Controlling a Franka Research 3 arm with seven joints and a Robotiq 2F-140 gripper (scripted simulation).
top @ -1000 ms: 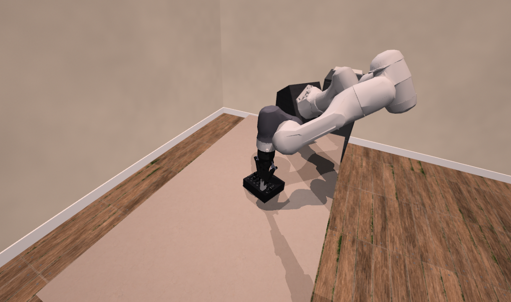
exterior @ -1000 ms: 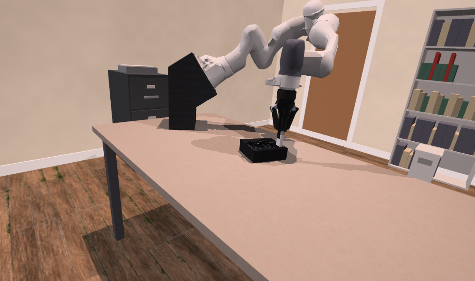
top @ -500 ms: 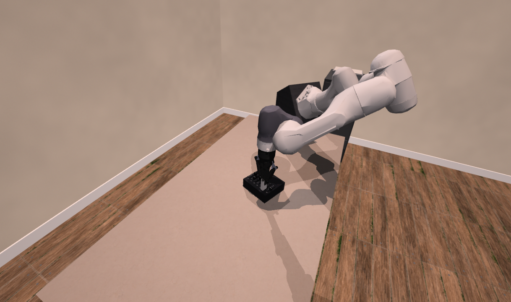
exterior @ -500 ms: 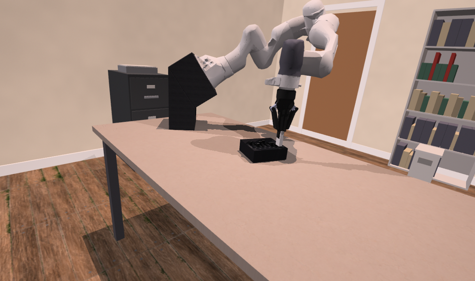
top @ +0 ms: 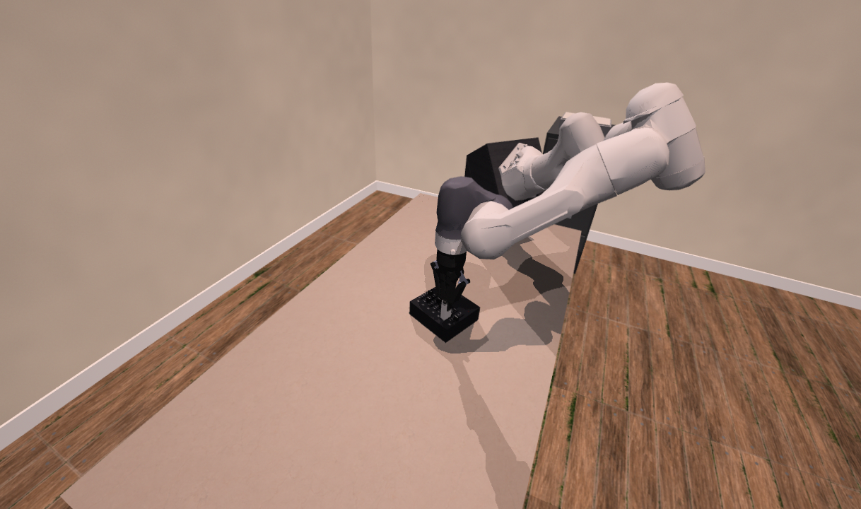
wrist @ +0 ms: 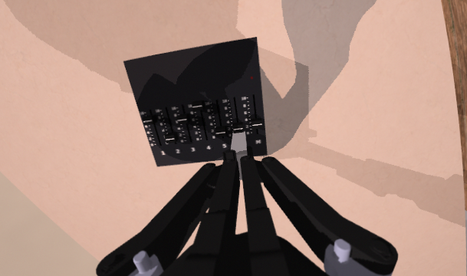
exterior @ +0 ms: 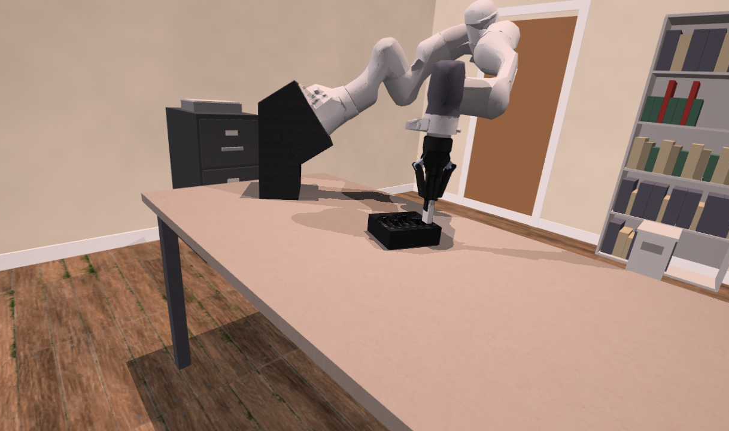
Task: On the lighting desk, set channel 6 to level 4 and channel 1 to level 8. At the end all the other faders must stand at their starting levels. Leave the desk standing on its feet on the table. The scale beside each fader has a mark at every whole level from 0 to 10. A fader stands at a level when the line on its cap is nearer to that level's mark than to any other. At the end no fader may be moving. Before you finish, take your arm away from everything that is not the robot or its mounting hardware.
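Right now my hand is 100 mm to the left of the channel 1 fader cap, 70 mm past it and 30 mm above it. The rest, counted from my hand: channel 6 fader cap: 30 mm below, 20 mm behind.
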